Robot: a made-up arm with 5 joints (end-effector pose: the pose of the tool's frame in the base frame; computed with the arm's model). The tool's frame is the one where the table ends. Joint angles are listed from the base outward.
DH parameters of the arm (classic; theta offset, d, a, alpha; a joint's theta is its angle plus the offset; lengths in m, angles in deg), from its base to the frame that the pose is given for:
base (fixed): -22.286 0 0.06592 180
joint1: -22.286 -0.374 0.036 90
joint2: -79.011 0 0.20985 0
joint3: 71.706 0 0.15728 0
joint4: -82.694 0.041 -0.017 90
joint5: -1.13 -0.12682 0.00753 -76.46
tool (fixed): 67.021 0.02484 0 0
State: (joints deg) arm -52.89 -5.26 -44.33 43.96 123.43
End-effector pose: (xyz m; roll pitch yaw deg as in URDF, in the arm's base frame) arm 0.1948 0.2090 0.6852 151.85 17.53 65.91
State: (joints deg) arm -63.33 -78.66 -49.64 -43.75 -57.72
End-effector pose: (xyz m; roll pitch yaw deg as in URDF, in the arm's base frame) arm -0.1567 -0.3536 0.5730 152.45 15.00 -103.35
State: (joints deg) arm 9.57 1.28 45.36 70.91 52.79
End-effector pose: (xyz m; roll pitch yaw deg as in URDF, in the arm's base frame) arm 0.1882 0.0163 0.3865 -4.00 55.83 118.87
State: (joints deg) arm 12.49 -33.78 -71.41 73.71 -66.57
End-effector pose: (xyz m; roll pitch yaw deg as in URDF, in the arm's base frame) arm 0.0639 0.0186 0.7830 -2.45 -49.80 -38.14
